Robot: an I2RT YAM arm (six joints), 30 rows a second.
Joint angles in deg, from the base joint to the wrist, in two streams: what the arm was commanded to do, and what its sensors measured. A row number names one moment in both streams.
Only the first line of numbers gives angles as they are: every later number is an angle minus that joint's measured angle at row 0.
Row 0, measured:
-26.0 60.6 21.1 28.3 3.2 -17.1
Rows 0 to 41, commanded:
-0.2 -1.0 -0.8 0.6 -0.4 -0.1
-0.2 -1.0 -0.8 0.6 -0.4 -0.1
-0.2 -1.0 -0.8 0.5 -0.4 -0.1
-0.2 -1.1 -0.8 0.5 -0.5 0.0
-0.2 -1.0 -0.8 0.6 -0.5 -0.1
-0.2 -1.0 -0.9 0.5 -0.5 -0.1
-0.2 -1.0 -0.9 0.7 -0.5 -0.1
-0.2 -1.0 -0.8 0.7 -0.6 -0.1
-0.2 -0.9 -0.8 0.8 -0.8 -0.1
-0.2 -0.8 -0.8 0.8 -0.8 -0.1
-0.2 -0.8 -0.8 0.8 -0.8 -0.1
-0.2 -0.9 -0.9 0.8 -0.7 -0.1
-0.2 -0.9 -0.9 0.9 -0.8 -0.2
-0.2 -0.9 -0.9 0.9 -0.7 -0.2
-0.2 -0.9 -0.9 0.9 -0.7 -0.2
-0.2 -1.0 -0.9 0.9 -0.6 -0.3
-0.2 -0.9 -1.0 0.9 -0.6 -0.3
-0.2 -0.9 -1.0 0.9 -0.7 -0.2
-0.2 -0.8 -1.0 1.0 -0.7 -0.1
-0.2 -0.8 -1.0 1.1 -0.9 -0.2
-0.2 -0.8 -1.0 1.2 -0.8 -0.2
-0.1 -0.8 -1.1 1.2 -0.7 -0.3
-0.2 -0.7 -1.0 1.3 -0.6 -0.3
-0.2 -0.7 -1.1 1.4 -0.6 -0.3
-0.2 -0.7 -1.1 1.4 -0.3 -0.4
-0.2 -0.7 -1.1 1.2 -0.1 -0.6
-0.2 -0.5 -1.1 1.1 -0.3 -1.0
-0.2 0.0 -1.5 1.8 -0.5 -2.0
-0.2 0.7 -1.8 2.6 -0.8 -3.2
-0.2 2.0 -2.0 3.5 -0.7 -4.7
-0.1 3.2 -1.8 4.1 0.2 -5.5
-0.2 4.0 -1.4 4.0 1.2 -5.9
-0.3 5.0 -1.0 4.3 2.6 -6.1
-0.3 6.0 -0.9 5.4 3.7 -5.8
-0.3 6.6 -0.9 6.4 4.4 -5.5
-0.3 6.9 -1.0 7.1 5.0 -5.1
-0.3 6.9 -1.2 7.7 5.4 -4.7
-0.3 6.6 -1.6 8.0 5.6 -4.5
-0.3 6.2 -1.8 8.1 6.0 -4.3
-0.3 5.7 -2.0 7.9 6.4 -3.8
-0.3 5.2 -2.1 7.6 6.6 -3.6
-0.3 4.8 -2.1 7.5 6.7 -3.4
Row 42, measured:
-0.1 6.5 -1.2 5.1 4.6 -4.0
